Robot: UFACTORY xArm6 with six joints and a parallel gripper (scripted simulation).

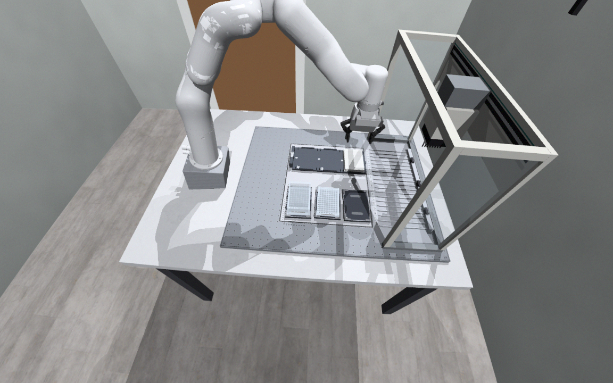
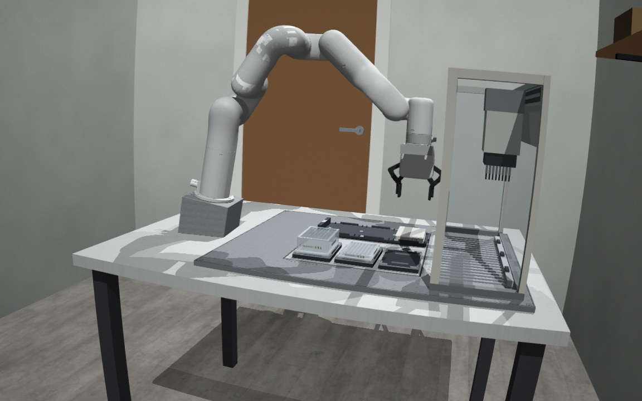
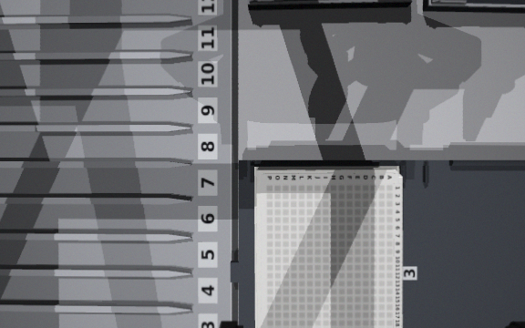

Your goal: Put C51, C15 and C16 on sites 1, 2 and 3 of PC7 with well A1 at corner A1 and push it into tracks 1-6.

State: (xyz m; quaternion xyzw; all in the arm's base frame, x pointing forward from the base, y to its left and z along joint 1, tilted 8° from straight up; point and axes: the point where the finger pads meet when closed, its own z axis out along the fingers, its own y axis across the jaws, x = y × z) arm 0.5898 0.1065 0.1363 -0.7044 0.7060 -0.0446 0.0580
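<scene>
The nest S2 is 23 cm to the right of my hand, 13 cm below it and 11 cm behind it. Also, from my hand: front post (39 cm to the right, 11 cm above, 9 cm ahead); nest S3 (23 cm to the right, 13 cm below); dark carrier PC7 (12 cm below, 11 cm behind).
</scene>
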